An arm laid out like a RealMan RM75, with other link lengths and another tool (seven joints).
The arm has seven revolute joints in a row. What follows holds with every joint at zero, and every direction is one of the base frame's.
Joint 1 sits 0.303 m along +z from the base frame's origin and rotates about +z.
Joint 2 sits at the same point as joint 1 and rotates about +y.
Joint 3 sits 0.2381 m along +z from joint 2 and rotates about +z.
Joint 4 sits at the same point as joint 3 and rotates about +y.
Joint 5 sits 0.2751 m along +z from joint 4 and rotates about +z.
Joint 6 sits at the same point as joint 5 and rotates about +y.
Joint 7 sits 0.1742 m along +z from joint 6 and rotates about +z.
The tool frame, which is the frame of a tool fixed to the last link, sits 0.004 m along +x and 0.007 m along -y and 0.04 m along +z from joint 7; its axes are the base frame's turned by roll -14.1, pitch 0 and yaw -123.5 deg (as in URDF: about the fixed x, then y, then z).
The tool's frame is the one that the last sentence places.
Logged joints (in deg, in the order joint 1, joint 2, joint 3, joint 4, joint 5, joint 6, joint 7), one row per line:
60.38, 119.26, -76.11, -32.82, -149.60, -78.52, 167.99
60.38, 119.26, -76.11, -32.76, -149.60, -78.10, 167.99
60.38, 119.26, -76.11, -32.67, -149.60, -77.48, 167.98
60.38, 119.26, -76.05, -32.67, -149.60, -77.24, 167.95
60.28, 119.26, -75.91, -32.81, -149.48, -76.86, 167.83
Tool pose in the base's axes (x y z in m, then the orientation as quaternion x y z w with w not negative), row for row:
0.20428, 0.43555, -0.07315, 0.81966, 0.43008, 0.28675, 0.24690
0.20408, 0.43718, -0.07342, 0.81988, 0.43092, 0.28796, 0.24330
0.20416, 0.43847, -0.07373, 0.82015, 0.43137, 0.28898, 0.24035
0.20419, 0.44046, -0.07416, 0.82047, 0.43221, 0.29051, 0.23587
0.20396, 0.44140, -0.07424, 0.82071, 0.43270, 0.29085, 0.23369
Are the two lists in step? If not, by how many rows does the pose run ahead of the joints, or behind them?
The pose runs 1 row behind the joints: the pose in row i belongs to the joints in row i - 1.
